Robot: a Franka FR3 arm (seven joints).
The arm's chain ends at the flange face. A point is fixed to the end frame.
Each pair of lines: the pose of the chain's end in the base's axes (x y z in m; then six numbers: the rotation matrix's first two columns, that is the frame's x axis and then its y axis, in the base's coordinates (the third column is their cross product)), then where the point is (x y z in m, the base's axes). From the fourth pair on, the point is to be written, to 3 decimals.
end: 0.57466 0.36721 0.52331 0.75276 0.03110 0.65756 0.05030 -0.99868 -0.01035
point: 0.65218 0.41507 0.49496
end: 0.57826 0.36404 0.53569 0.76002 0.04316 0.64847 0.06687 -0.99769 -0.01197
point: 0.65462 0.41321 0.50645
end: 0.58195 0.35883 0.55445 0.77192 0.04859 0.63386 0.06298 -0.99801 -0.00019
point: 0.65795 0.40732 0.52318
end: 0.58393 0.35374 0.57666 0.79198 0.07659 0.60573 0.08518 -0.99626 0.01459
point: 0.658 0.403 0.542
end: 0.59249 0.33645 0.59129 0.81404 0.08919 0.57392 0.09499 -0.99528 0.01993
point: 0.664 0.386 0.553
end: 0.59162 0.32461 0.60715 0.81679 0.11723 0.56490 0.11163 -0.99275 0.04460
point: 0.662 0.375 0.567
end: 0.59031 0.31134 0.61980 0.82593 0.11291 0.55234 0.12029 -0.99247 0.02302
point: 0.660 0.363 0.580
